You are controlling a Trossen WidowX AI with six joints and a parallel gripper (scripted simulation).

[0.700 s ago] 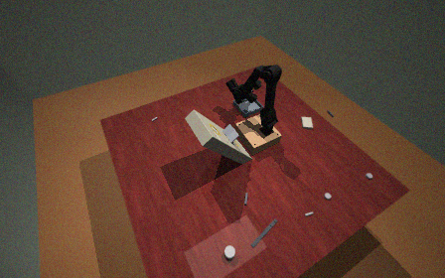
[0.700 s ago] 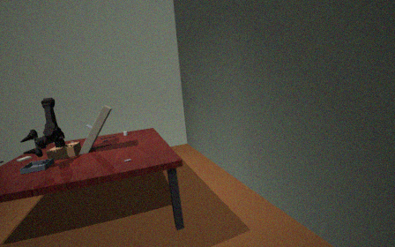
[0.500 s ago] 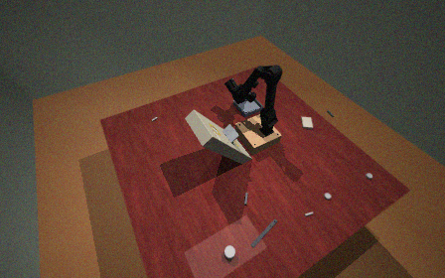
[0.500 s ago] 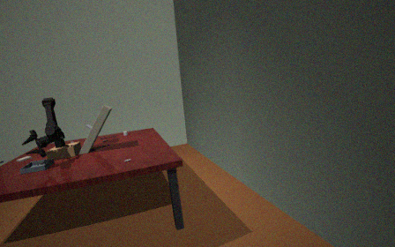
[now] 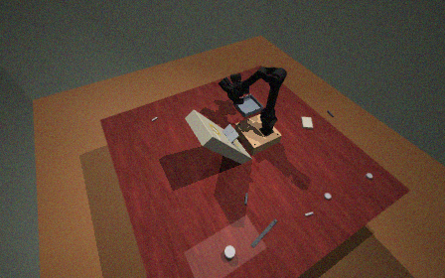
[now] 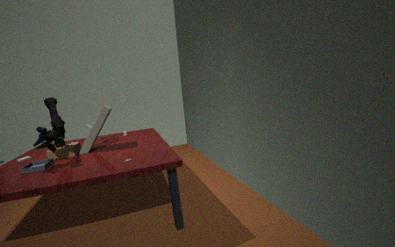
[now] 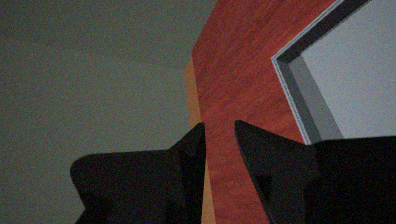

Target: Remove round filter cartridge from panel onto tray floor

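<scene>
My gripper tip is 42 cm short of the white round filter cartridge, 30 cm to the right of it and 11 cm below it. Round my gripper tip: tray 14 cm below, 6 cm to the left, 3 cm behind; white card 40 cm to the left, 25 cm behind, 15 cm below.
</scene>
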